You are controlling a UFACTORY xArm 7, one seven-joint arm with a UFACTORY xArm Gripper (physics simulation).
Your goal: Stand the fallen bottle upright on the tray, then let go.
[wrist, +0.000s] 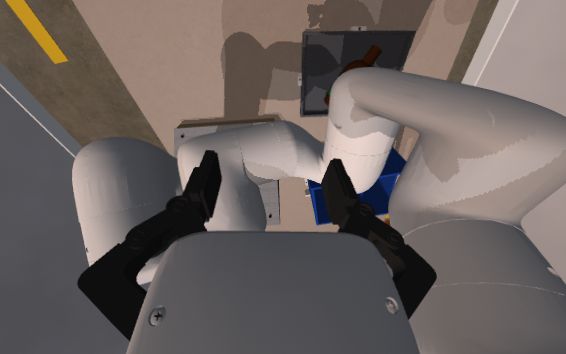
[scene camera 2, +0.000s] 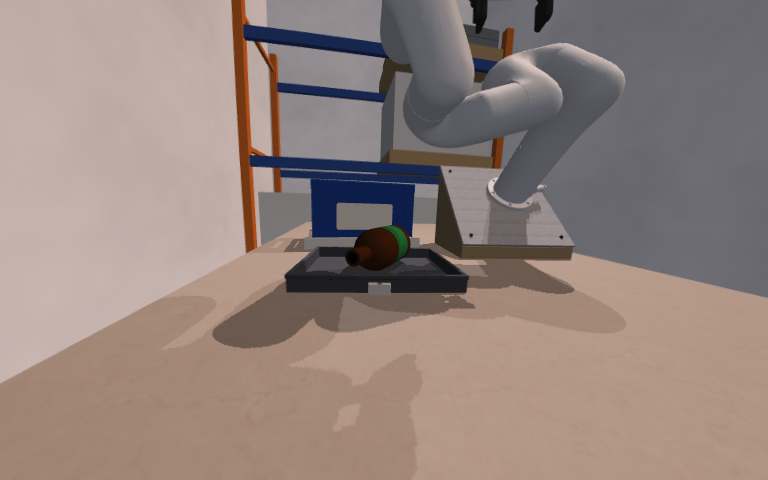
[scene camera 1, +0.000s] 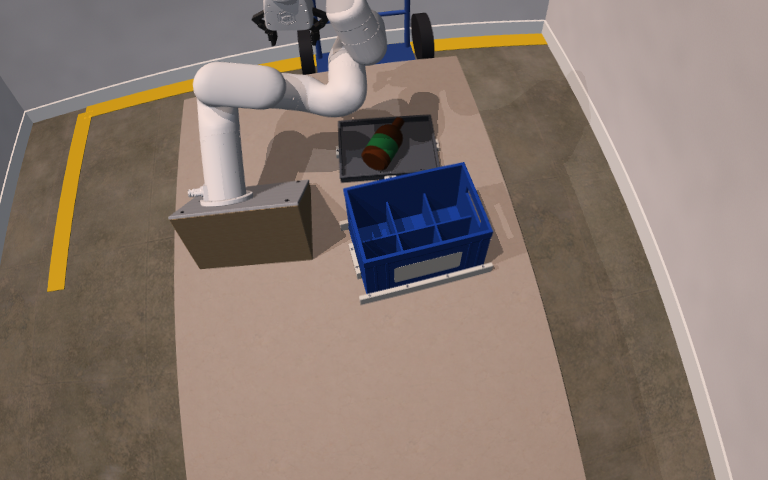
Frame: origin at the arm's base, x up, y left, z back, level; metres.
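Where they show: gripper, fingertip midpoint: [wrist: 274,168] [scene camera 2: 511,25] [scene camera 1: 294,41]; arm's base, origin of the base link: [scene camera 2: 508,194] [scene camera 1: 226,200].
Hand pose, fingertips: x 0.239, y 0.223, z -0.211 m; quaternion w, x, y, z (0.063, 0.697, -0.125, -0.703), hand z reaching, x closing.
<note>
Each offset is from my fingertips to the centre of the thing.
A brown bottle @(dy -0.044, dx -0.355, dz -0.191 m) [scene camera 1: 383,145] [scene camera 2: 378,249] [wrist: 358,65] with a green band lies on its side in the dark tray @(dy -0.043, dx -0.384, dz -0.191 m) [scene camera 1: 340,161] [scene camera 2: 334,284] [wrist: 303,75]. In scene camera 1 its neck points to the back right; in scene camera 2 its open mouth faces the camera. In the wrist view the arm hides much of its body. My gripper [scene camera 1: 294,39] [scene camera 2: 511,27] [wrist: 274,168] is open and empty, high above the table and well away from the bottle. In scene camera 1 it is at the top, up and left of the tray.
A blue divided crate @(dy -0.347, dx -0.310, dz -0.197 m) [scene camera 1: 427,249] [scene camera 2: 362,192] [wrist: 320,207] stands beside the tray, with pale rails @(dy -0.445, dx -0.382, dz -0.203 m) [scene camera 1: 427,284] at its foot. The arm's slanted base block [scene camera 1: 249,234] [scene camera 2: 509,226] is left of the crate in scene camera 1. An orange and blue rack [scene camera 2: 243,130] and a blue cart [scene camera 1: 368,54] stand beyond.
</note>
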